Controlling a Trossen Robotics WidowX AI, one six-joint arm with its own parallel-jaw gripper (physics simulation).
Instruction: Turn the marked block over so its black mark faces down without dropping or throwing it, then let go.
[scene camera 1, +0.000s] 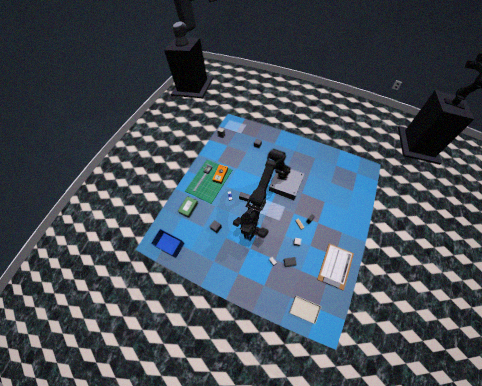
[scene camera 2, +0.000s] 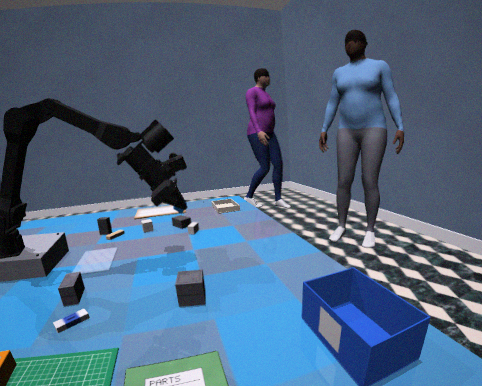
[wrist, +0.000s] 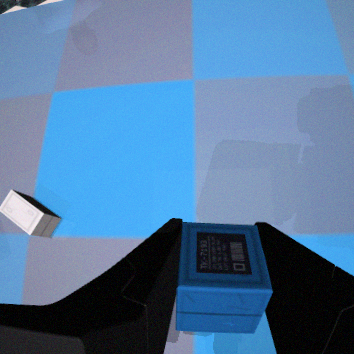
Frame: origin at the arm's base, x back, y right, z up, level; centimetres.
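Seen in the pictures: gripper, fingertip midpoint: (scene camera 1: 247, 239) (scene camera 2: 185, 206) (wrist: 216, 231); arm's base, link origin: (scene camera 1: 282, 175) (scene camera 2: 10, 252).
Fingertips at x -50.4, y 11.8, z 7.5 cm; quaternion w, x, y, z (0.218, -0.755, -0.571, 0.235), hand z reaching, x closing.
Note:
Pixels of each thing's top centre, then the offset from my fingertips to it. Level surfaces: height alone.
- marked block, top centre: (wrist: 218, 282) dx +1.6, dy -0.3, dz +2.4 cm
- white block, top centre: (wrist: 19, 210) (scene camera 2: 192, 224) (scene camera 1: 273, 260) dx -5.9, dy -16.3, dz -10.7 cm
- patchwork mat, surface height: dz -13.7 cm
- blue bin, top centre: (scene camera 2: 360, 298) (scene camera 1: 165, 241) dx -11.3, dy +47.3, dz -6.1 cm
- cream tray, top centre: (scene camera 2: 224, 202) (scene camera 1: 305, 309) dx -28.4, dy -39.0, dz -11.1 cm
The marked block (wrist: 225, 270) is blue. In the wrist view a dark label with text and a barcode covers much of its face turned up toward the wrist camera, and a plain blue side faces the bottom of the view. My gripper (scene camera 1: 248, 236) (scene camera 2: 184, 206) (wrist: 216, 231) is shut on the block, one finger on each side. The gripper is tilted downward and holds the block above the mat. In scene camera 2 the fingers hide nearly all of the block, and in scene camera 1 the arm hides it. The face opposite the label is hidden.
Dark blocks (scene camera 1: 215, 226) (scene camera 2: 190, 288) and a white block (scene camera 1: 273, 261) (scene camera 2: 193, 228) (wrist: 21, 211) lie on the patchwork mat (scene camera 1: 256, 270). A blue bin (scene camera 1: 168, 243) (scene camera 2: 397, 350), a green cutting mat (scene camera 1: 210, 194) and a cream tray (scene camera 1: 305, 310) stand farther out.

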